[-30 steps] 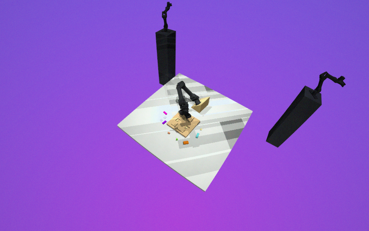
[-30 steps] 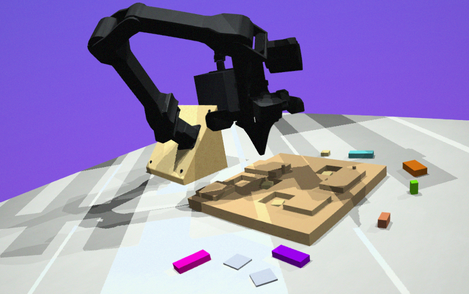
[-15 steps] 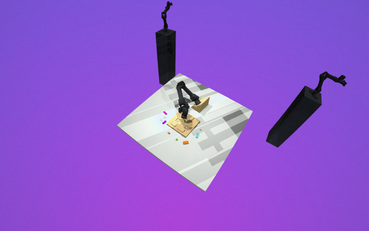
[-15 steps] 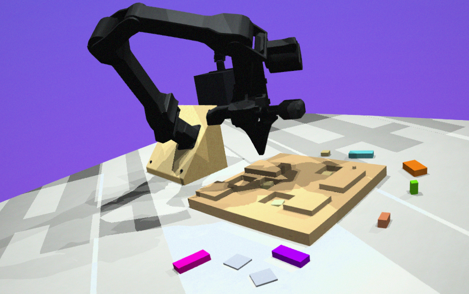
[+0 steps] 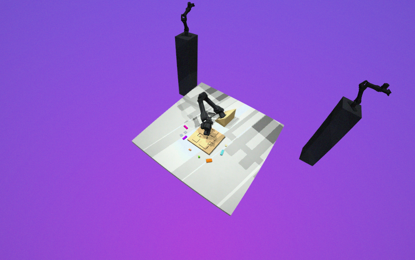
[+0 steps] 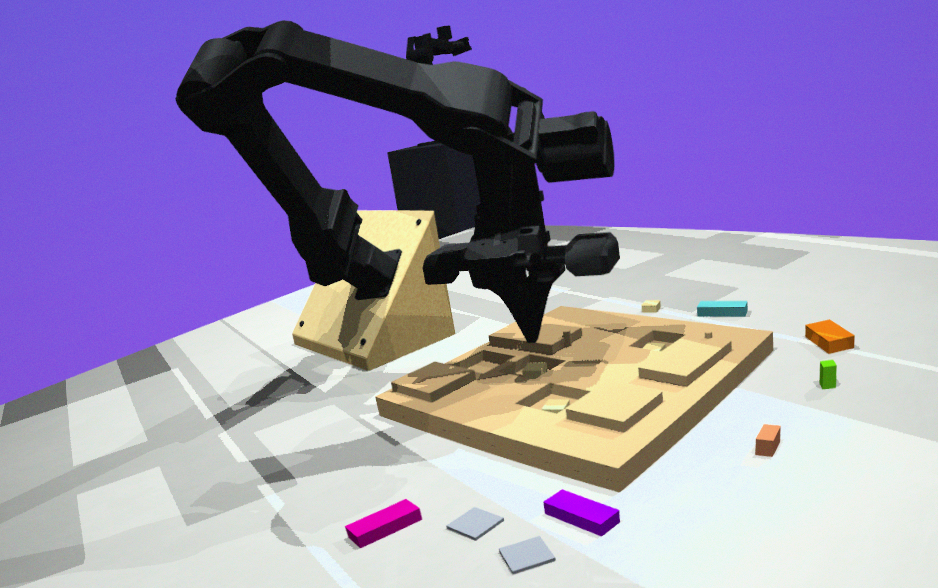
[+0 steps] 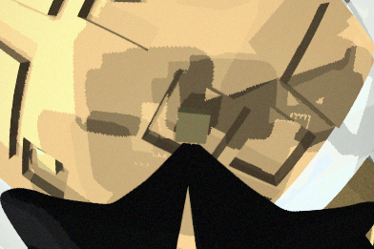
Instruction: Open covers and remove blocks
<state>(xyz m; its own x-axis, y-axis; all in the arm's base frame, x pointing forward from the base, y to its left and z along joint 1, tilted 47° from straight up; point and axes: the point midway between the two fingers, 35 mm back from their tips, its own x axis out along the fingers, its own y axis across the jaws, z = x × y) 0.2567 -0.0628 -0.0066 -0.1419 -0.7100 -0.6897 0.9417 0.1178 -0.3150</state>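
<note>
My gripper tip is 40 mm short of the tan puzzle board, 10 mm to the left of it and 30 mm above it. The rest, counted from my gripper tip: cyan piece (110 mm ahead, 250 mm to the left, 40 mm below); magenta piece (50 mm ahead, 270 mm to the right, 40 mm below); purple piece (180 mm ahead, 190 mm to the right, 40 mm below).
</note>
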